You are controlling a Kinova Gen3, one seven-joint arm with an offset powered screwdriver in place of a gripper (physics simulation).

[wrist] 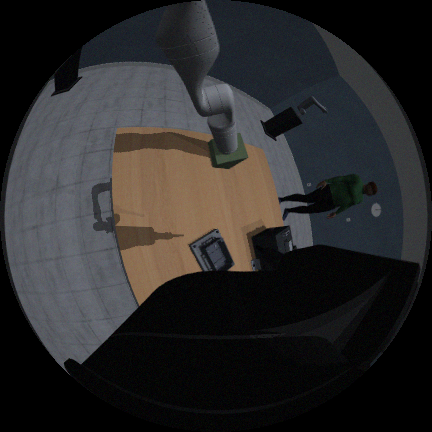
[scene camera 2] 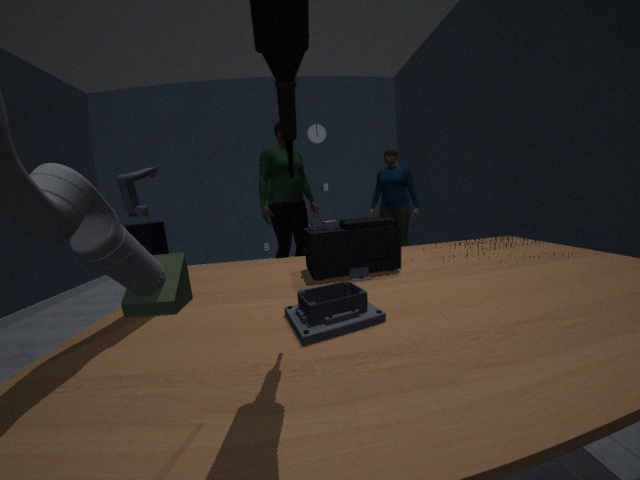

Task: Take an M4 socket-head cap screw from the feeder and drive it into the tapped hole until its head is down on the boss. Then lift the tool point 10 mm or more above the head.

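Note:
The black screwdriver tool [scene camera 2: 291, 174] points straight down, its thin tip high above the table in the scene view. Whether a screw sits on the tip is too small and dark to tell. In the wrist view its dark body covers the lower part and the tip does not show. The feeder [scene camera 2: 354, 253] [wrist: 267, 241] is a black box with small light parts on its top. A dark open-topped housing [scene camera 2: 338, 310] sits on a grey base plate [scene camera 2: 343, 329] nearer the scene camera than the feeder. The tapped hole and boss cannot be made out.
A small grey bracket [scene camera 2: 360, 277] [wrist: 254, 265] stands by the feeder, between it and the housing. The arm's base stands on a green block [scene camera 2: 181, 289] [wrist: 229, 161] at the left of the table [scene camera 2: 439, 361] [wrist: 165, 190]. Two people stand beyond the table.

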